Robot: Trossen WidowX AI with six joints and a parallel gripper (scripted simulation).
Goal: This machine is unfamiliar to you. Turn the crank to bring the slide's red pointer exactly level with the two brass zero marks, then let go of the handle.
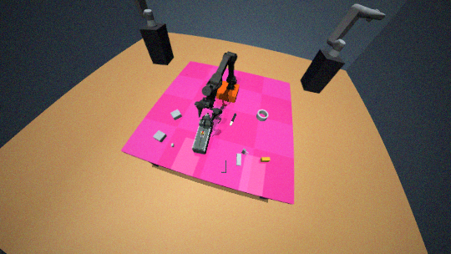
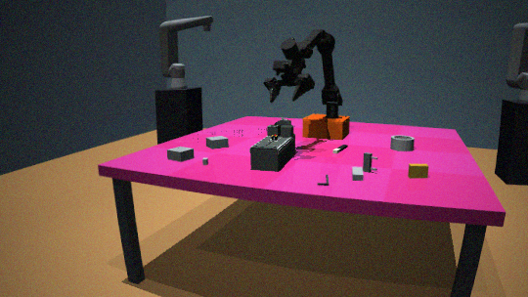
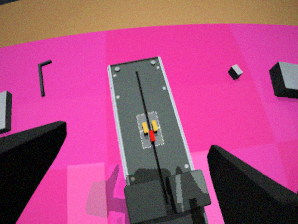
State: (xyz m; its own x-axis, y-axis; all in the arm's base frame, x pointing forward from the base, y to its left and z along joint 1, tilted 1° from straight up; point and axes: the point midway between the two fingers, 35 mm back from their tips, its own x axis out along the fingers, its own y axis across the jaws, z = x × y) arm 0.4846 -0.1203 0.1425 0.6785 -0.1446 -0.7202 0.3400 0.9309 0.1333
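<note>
The dark crank handle is 140 mm behind my gripper tip, 20 mm to the right of it and 140 mm below it. Also, from my gripper tip: small cube 140 mm ahead, 230 mm to the right, 190 mm below; then black-and-white stick 180 mm behind, 190 mm to the left, 200 mm below; then red pointer 30 mm ahead, 20 mm to the right, 120 mm below.
</note>
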